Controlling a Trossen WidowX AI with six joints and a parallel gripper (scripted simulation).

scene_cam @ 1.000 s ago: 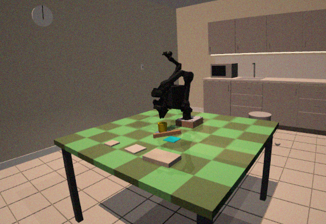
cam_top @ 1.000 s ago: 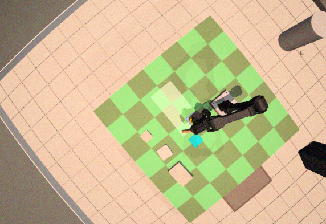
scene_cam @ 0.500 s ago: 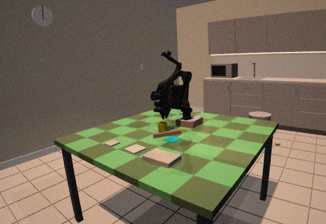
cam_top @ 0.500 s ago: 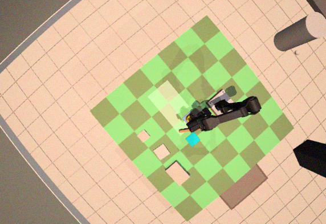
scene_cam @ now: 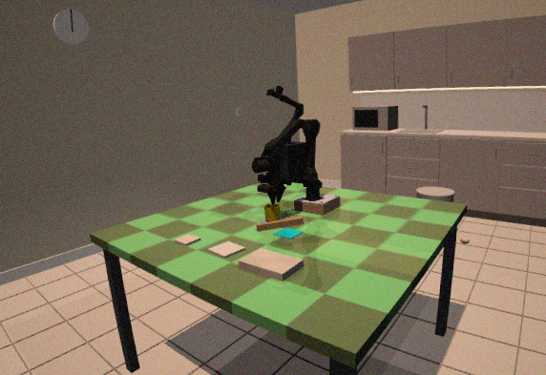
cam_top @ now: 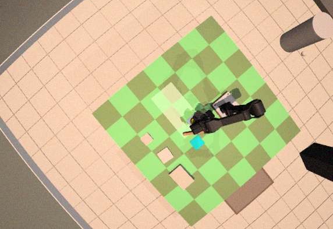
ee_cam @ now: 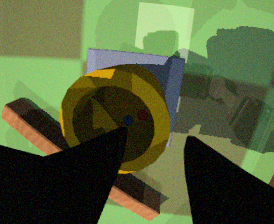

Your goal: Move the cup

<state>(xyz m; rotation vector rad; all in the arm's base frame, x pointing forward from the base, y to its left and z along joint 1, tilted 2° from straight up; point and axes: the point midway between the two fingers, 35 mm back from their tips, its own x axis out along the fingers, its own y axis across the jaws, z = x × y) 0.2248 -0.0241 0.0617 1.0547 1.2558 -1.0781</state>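
The yellow cup is 4 cm below my gripper tip and 2 cm ahead of it. From my gripper tip the other things lie so: wooden bar: 9 cm to the left, 7 cm below, 6 cm ahead; then cyan pad: 17 cm to the left, 9 cm below, 9 cm ahead.
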